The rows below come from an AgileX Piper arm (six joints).
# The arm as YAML. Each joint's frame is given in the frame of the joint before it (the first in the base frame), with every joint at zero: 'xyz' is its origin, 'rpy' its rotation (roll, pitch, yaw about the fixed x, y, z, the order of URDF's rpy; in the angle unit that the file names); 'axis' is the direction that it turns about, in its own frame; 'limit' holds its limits. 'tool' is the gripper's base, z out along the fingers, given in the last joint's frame.
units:
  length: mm
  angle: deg
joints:
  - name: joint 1
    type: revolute
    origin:
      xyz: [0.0, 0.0, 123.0]
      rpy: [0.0, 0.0, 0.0]
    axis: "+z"
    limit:
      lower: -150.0
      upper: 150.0
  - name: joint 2
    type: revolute
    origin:
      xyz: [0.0, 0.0, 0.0]
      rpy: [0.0, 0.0, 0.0]
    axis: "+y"
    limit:
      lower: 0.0
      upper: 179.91
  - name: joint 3
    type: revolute
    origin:
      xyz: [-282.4, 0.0, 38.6]
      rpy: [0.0, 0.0, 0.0]
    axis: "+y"
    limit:
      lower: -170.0
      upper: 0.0
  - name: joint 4
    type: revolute
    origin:
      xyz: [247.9, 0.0, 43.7]
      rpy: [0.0, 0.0, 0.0]
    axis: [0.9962, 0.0, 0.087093]
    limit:
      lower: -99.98
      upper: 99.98
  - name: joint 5
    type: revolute
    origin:
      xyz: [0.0, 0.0, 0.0]
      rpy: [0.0, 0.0, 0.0]
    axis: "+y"
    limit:
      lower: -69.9
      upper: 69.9
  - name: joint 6
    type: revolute
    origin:
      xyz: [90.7, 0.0, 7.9]
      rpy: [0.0, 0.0, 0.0]
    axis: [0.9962, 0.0, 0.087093]
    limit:
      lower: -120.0
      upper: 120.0
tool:
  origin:
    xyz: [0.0, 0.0, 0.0]
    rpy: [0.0, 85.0, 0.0]
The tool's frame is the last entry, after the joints.
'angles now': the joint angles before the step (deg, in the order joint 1, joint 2, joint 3, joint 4, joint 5, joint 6). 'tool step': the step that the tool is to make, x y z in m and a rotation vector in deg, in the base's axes. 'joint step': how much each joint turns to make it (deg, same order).
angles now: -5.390, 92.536, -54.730, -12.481, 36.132, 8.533
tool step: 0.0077, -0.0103, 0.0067, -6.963, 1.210, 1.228
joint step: -0.003, 1.217, -2.789, -9.169, 2.816, 3.202
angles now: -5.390, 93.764, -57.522, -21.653, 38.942, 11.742
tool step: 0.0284, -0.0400, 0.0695, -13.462, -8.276, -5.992
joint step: -3.076, 0.650, -14.410, -15.377, 7.179, 7.200
